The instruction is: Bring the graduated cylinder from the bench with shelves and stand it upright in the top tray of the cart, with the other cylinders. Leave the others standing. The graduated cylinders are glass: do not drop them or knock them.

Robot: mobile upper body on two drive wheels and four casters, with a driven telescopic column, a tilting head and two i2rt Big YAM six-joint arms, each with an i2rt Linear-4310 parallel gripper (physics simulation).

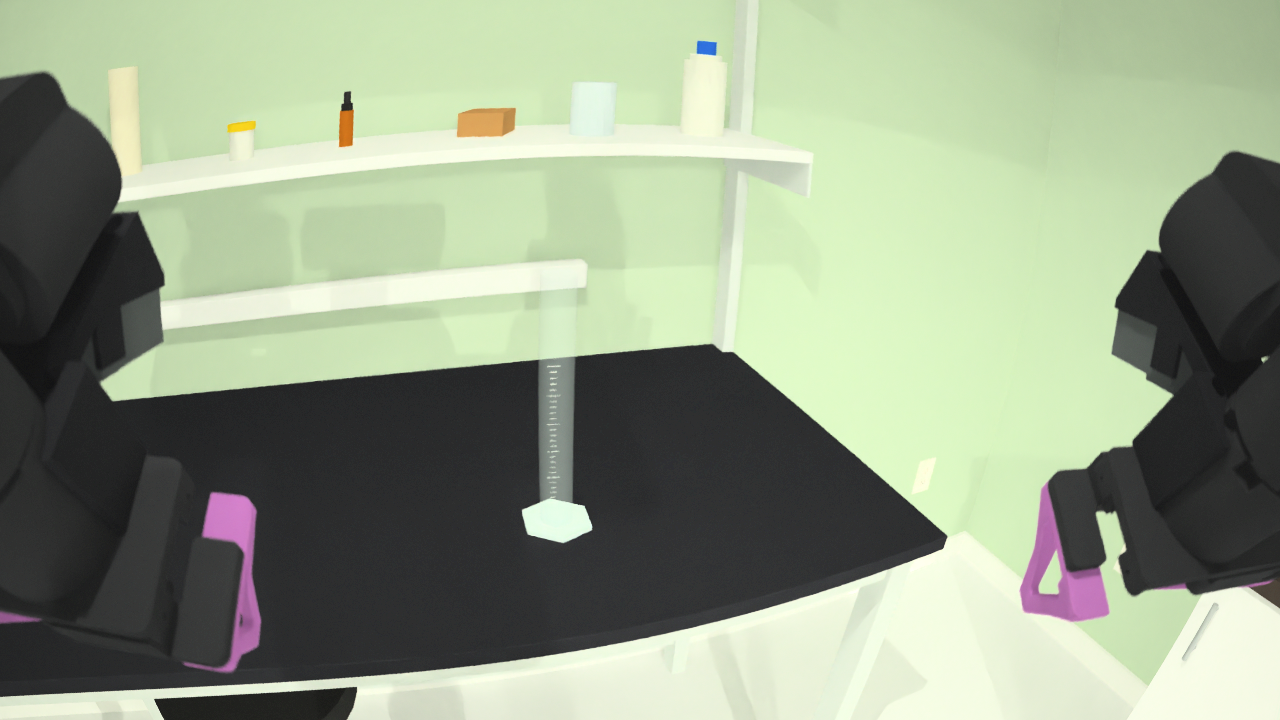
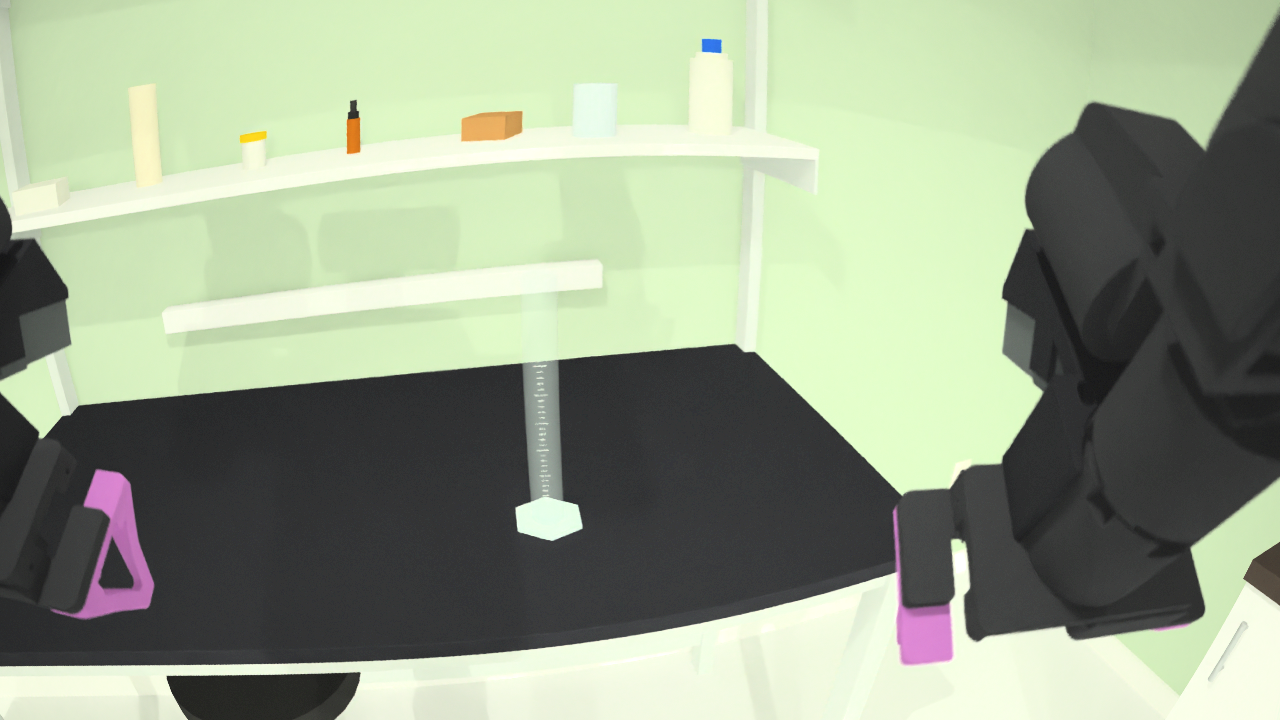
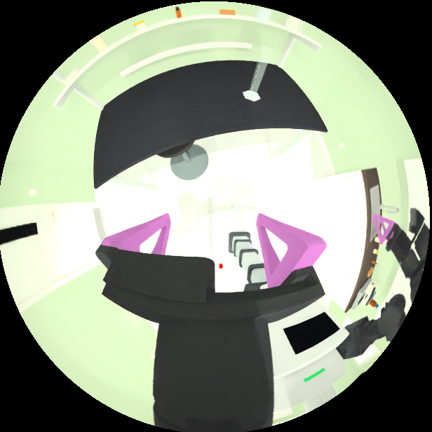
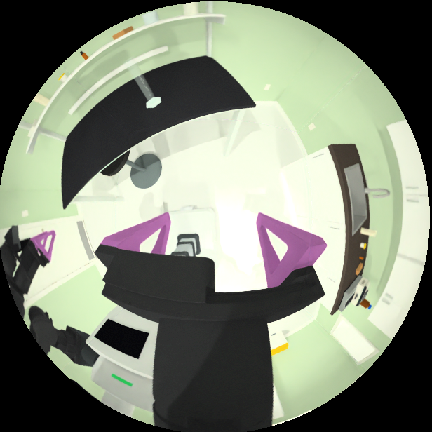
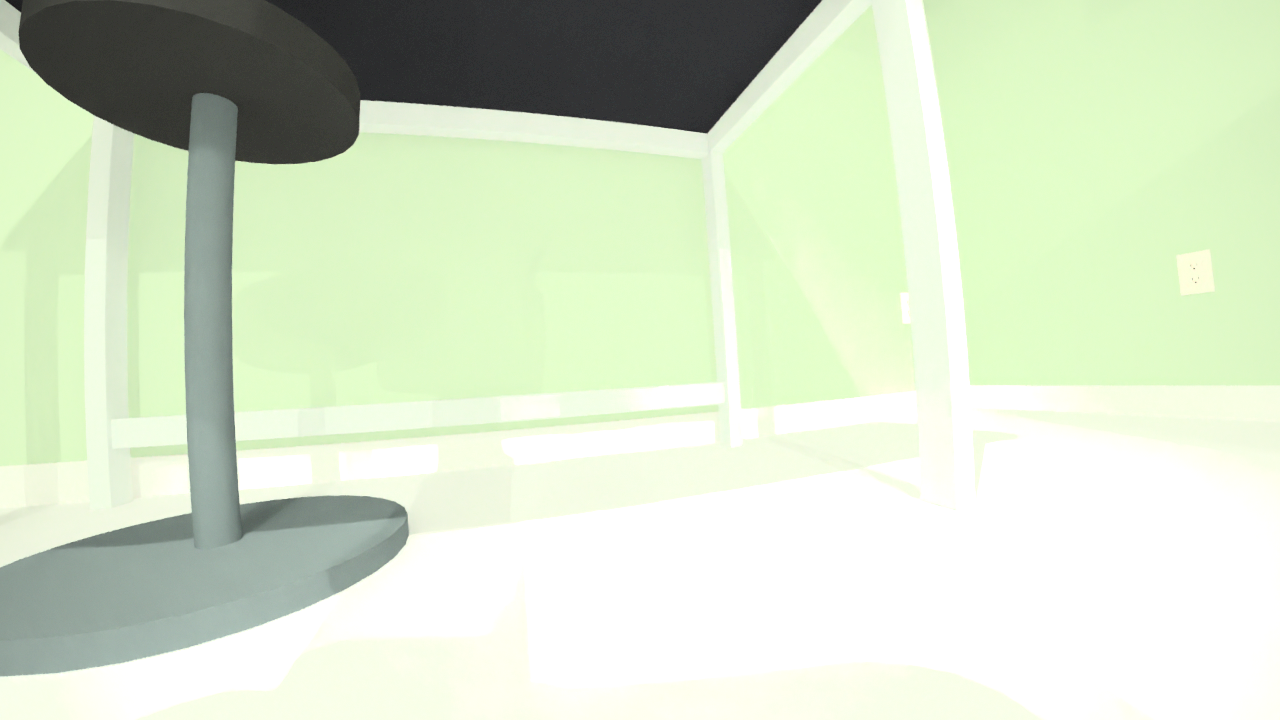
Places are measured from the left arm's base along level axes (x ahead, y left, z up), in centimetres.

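Where they show: left gripper, fingertip midpoint: (image 1: 168, 617) (image 2: 84, 581); right gripper, fingertip midpoint: (image 1: 1091, 589) (image 2: 990, 621).
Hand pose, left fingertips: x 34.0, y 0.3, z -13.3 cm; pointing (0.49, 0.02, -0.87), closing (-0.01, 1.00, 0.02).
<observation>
After its pixels a point has its place.
The clear graduated cylinder (image 1: 555, 429) {x 94.2, y -18.7, z -34.5 cm} (image 2: 542, 429) {x 94.2, y -19.0, z -34.6 cm} (image 3: 257, 77) (image 4: 144, 87) stands upright on its pale hexagonal base on the black top of the bench with shelves (image 1: 358, 555) (image 2: 358, 555) (image 3: 200, 110) (image 4: 115, 125). My left gripper (image 3: 213, 217) (image 1: 116, 640) {x 34.0, y 0.3, z -13.3 cm} is open and empty, to the left of the cylinder and apart from it, near the bench's front edge. My right gripper (image 4: 213, 217) (image 1: 1143, 598) {x 34.5, y -46.3, z -13.3 cm} (image 2: 1051, 640) {x 34.5, y -46.3, z -13.3 cm} is open and empty, to the right of the cylinder and beyond the bench's right end. The cart and the other cylinders do not show.
A shelf (image 1: 420, 152) (image 2: 420, 162) {x 114.5, y 0.6, z -4.6 cm} with bottles, a beaker and boxes hangs above the bench's back. A stool (image 1: 259, 702) (image 2: 264, 694) (image 3: 189, 162) (image 4: 146, 171) (image 5: 212, 313) {x 84.4, y 29.7, z -108.9 cm} stands partly under the bench. A sink counter (image 3: 369, 175) (image 4: 340, 155) is at the right.
</observation>
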